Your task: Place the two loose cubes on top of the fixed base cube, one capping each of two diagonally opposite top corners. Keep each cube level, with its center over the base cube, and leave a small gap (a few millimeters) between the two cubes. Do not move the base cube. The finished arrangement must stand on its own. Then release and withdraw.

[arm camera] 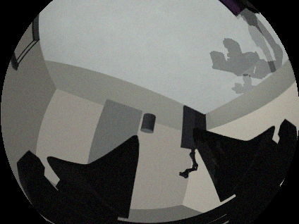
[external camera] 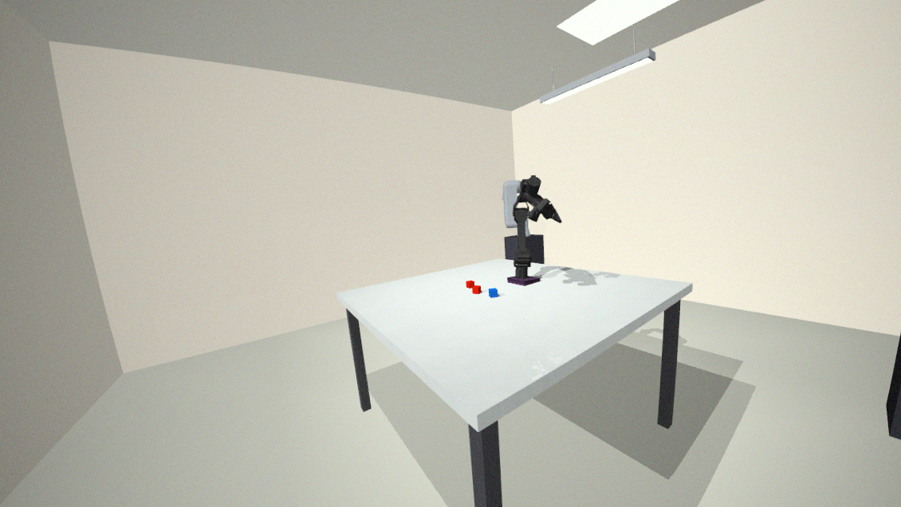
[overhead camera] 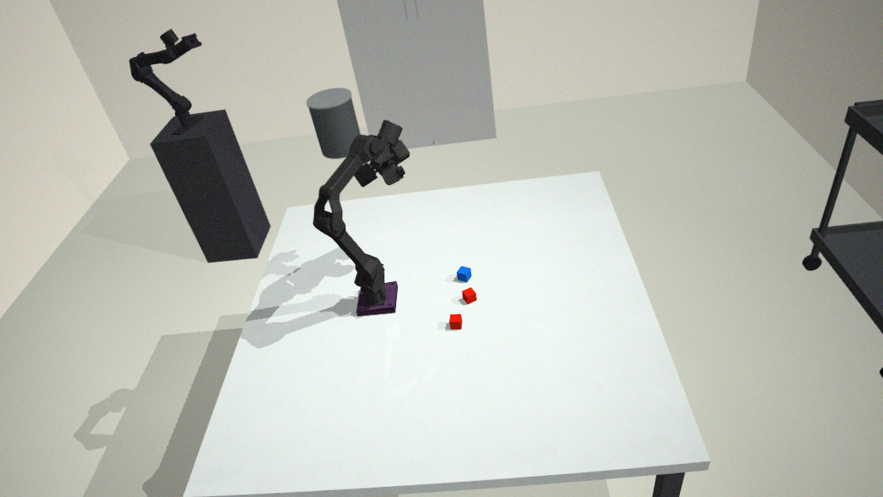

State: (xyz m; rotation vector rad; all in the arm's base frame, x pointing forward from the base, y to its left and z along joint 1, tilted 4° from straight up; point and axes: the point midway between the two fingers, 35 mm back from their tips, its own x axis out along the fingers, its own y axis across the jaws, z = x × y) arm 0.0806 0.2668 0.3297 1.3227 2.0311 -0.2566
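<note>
My gripper tip is now 31 cm to the left of the red cube, 31 cm above it and 25 cm short of it. Also, from my gripper tip: blue cube: 31 cm below, 24 cm ahead, 21 cm to the right.
</note>
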